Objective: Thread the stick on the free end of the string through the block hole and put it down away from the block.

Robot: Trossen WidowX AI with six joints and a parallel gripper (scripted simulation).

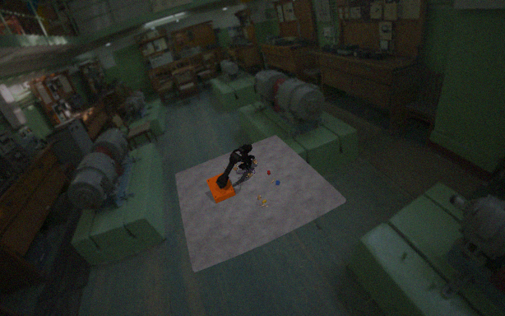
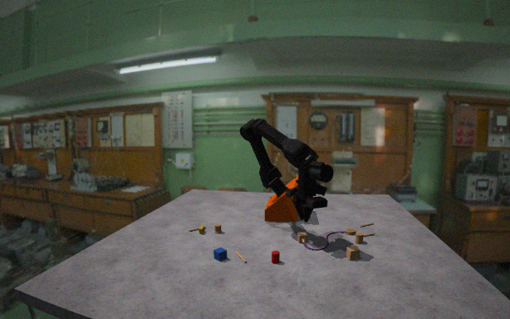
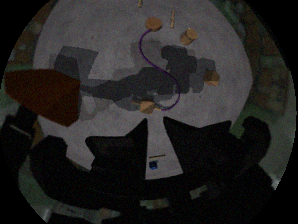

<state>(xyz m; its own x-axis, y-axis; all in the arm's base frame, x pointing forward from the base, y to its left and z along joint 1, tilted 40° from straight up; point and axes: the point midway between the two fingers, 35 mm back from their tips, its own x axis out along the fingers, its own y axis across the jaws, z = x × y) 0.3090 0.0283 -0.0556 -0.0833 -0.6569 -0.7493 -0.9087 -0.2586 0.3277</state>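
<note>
The thin wooden stick is 7 cm below my gripper tip. Also, from my gripper tip: blue cube (13 cm ahead, 28 cm to the right, 7 cm below); red cylinder (15 cm ahead, 11 cm to the right, 7 cm below); round wooden button (7 cm behind, 21 cm to the left, 8 cm below).
</note>
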